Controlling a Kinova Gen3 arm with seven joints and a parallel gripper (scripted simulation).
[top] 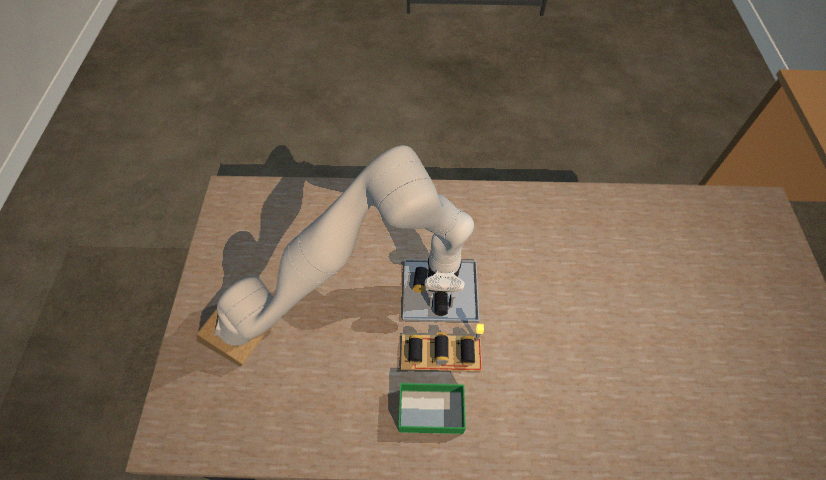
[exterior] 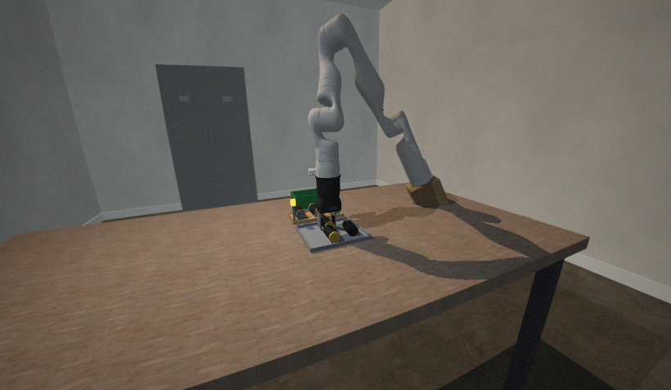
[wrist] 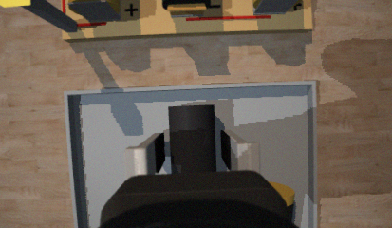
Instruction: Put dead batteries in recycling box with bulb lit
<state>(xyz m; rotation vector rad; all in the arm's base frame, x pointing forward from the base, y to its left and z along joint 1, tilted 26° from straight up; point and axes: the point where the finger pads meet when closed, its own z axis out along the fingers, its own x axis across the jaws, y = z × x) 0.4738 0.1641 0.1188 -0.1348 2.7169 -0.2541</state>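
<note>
My gripper is now 40 mm to the right of the grey tray and 20 mm above it. The rest, counted from my hand: green recycling box 280 mm to the right, 10 mm below, 10 mm behind.
</note>
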